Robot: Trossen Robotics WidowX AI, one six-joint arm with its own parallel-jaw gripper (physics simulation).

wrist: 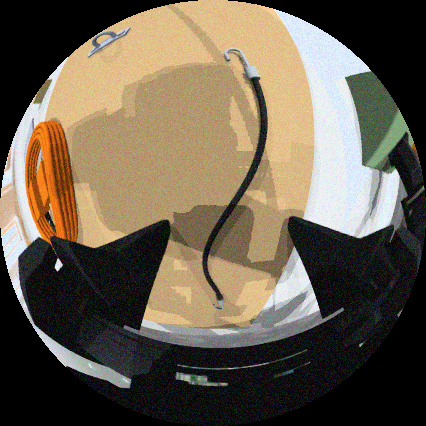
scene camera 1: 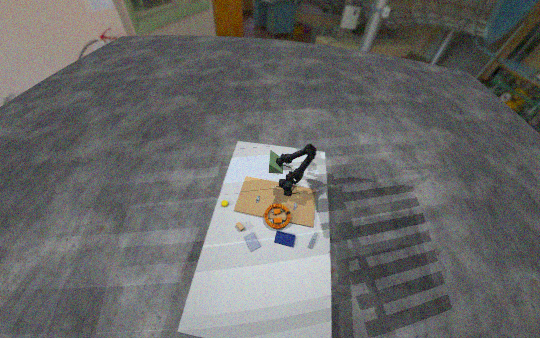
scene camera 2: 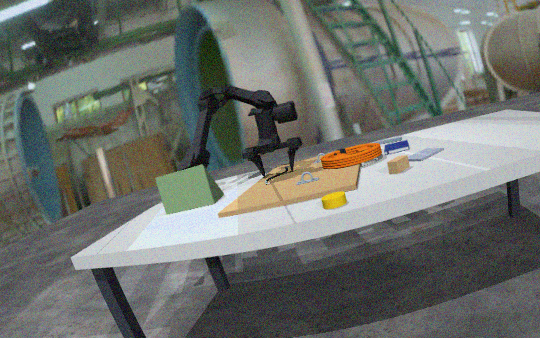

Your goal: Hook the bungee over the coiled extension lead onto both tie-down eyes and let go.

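Where they show: gripper, fingertip midpoint: [wrist: 230, 224] [scene camera 2: 278, 173]; arm's base, origin of the base link: [scene camera 1: 278, 162] [scene camera 2: 191, 190].
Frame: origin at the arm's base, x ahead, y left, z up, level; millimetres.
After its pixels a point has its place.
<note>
The black bungee [scene camera 2: 278, 175] {x 252, y 128, z -33 mm} [wrist: 264, 120] {x 235, y 69, z -28 mm} lies in a shallow S on the wooden board [scene camera 1: 250, 187] {x 311, y -167, z -34 mm} [scene camera 2: 330, 188] {x 486, y -213, z -34 mm} [wrist: 292, 75] {x 209, y 15, z -34 mm}, with a metal hook at each end. My gripper [scene camera 1: 287, 194] {x 248, y 140, z -30 mm} [scene camera 2: 278, 174] {x 248, y 140, z -30 mm} [wrist: 230, 224] {x 248, y 140, z -30 mm} is open, low over the board, its fingers on either side of the cord in the wrist view. The near hook lies between and below the fingertips there. One grey tie-down eye [scene camera 1: 258, 199] {x 402, y -69, z -31 mm} [scene camera 2: 307, 177] [wrist: 106, 40] is apart from the bungee. The other eye [scene camera 1: 295, 206] {x 391, y 231, z -12 mm} [scene camera 2: 320, 157] stands beside the coiled orange extension lead [scene camera 1: 266, 219] {x 558, y 41, z -8 mm} [scene camera 2: 345, 161] {x 495, y 15, z -18 mm} [wrist: 63, 175] {x 406, y 100, z -22 mm}. It does not show in the wrist view.
A green block [scene camera 1: 274, 165] {x 75, y -23, z 34 mm} [scene camera 2: 186, 190] {x 33, y -79, z 13 mm} [wrist: 372, 112] stands near the arm's base. A yellow cylinder [scene camera 1: 225, 203] {x 514, y -308, z -27 mm} [scene camera 2: 334, 200] {x 519, y -341, z -31 mm}, a small wooden block [scene camera 1: 240, 227] {x 669, y -124, z -16 mm} [scene camera 2: 398, 165] {x 657, y -160, z -28 mm}, a blue box [scene camera 1: 285, 239] {x 659, y 212, z -34 mm} [scene camera 2: 396, 147] {x 653, y 162, z -34 mm}, a grey-blue plate [scene camera 1: 252, 242] {x 742, y -10, z -40 mm} [scene camera 2: 426, 154] {x 744, y -42, z -40 mm} and a grey strip [scene camera 1: 312, 240] {x 617, y 397, z -36 mm} lie around the board.
</note>
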